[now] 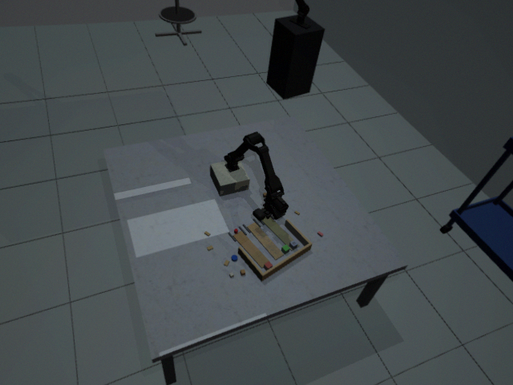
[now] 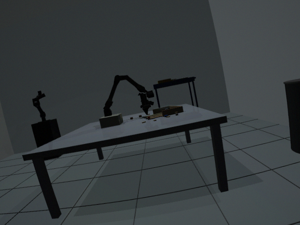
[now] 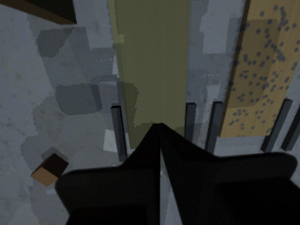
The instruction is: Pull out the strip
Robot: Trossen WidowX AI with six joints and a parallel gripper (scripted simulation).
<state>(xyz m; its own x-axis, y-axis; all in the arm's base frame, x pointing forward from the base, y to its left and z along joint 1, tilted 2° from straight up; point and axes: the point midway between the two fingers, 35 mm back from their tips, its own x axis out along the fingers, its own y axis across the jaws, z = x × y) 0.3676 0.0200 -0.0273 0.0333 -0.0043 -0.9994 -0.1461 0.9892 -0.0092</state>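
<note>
Now: the strip 100 mm ahead of my gripper tip, 20 mm below it and 10 mm to the left of it. From my gripper tip the other things lie so: cube (210 mm ahead, 30 mm to the left); then blue disc (280 mm to the right, 130 mm ahead, 10 mm below); then red ball (190 mm to the right, 10 mm below, 10 mm behind).
</note>
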